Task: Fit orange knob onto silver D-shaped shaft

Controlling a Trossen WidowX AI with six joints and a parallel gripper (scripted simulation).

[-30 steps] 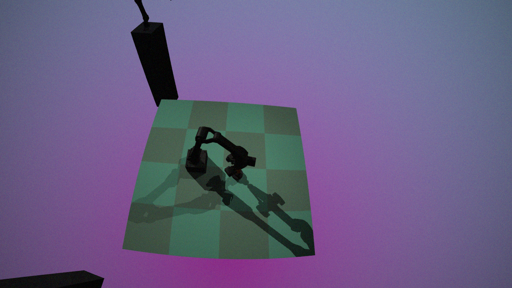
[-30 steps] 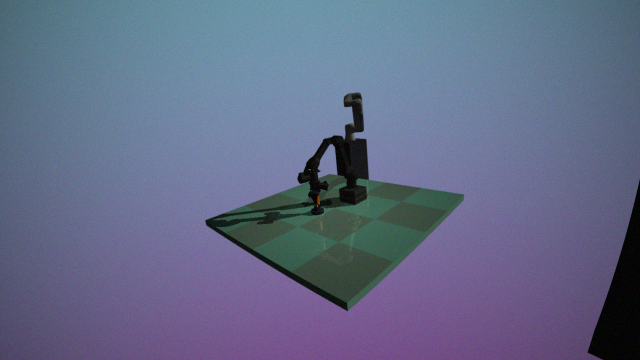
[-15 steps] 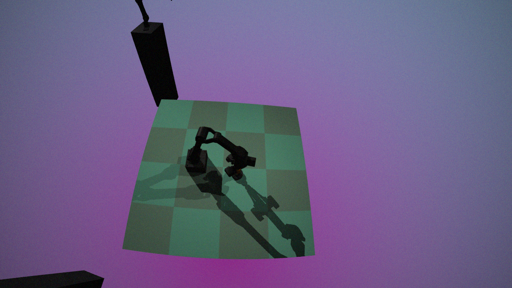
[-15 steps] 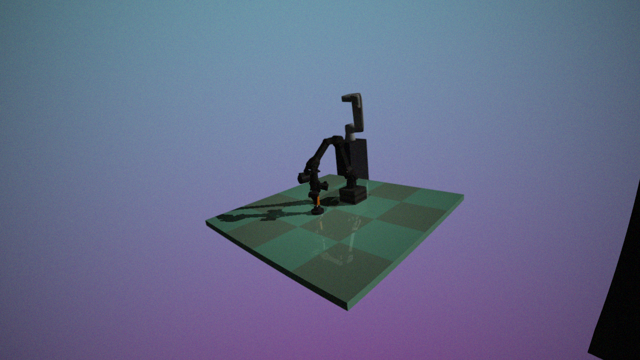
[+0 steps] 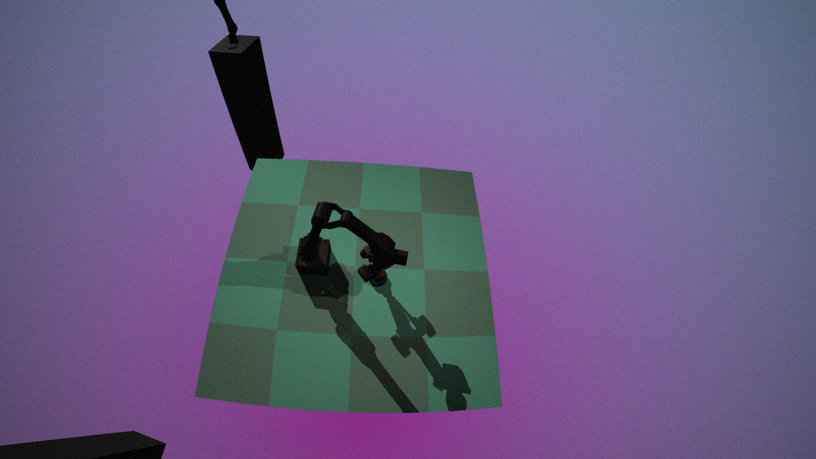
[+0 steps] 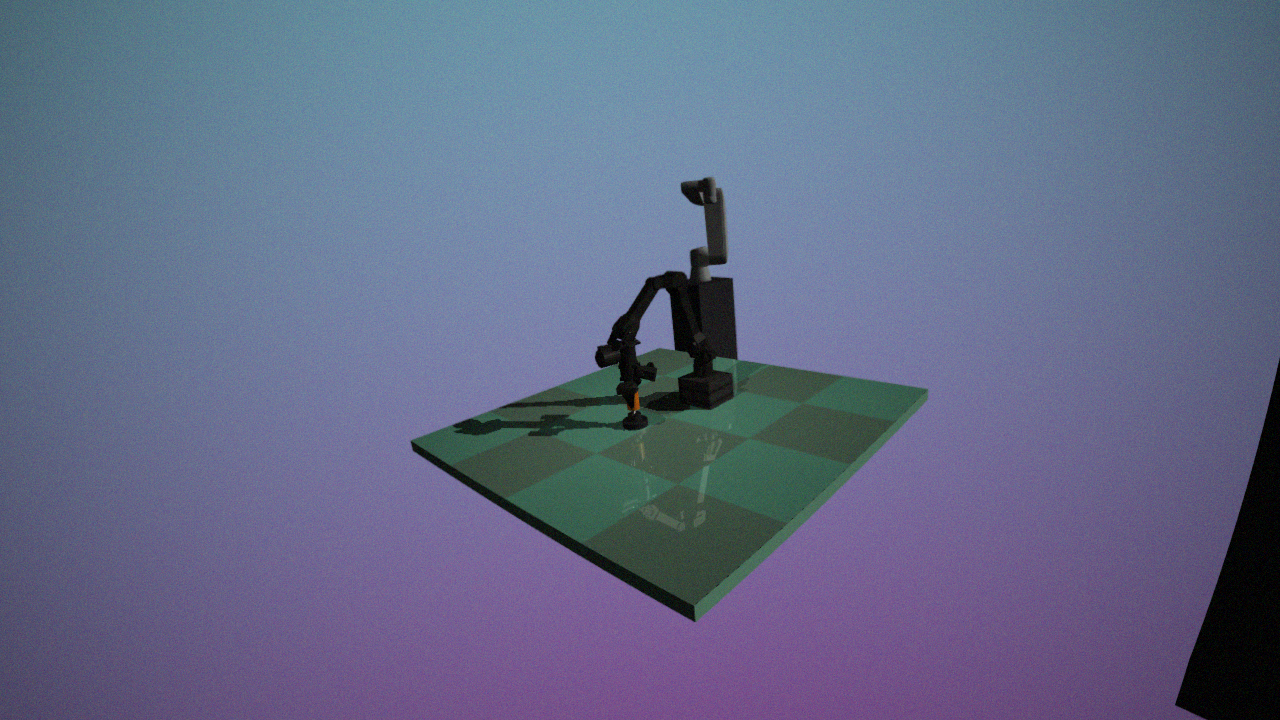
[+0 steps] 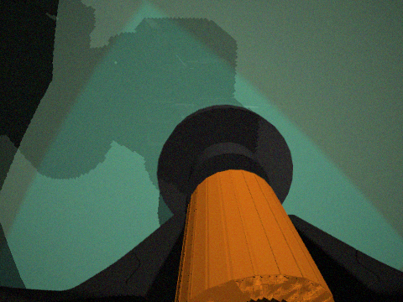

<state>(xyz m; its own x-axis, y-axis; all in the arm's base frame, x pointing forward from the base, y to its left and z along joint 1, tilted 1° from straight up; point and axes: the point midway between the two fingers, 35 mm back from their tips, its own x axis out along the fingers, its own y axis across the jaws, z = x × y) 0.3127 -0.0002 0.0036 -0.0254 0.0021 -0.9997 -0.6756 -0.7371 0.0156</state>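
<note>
My gripper tip is now 4 cm above the round pedestal. From my gripper tip the other things lie so: orange knob (3 cm above).
</note>
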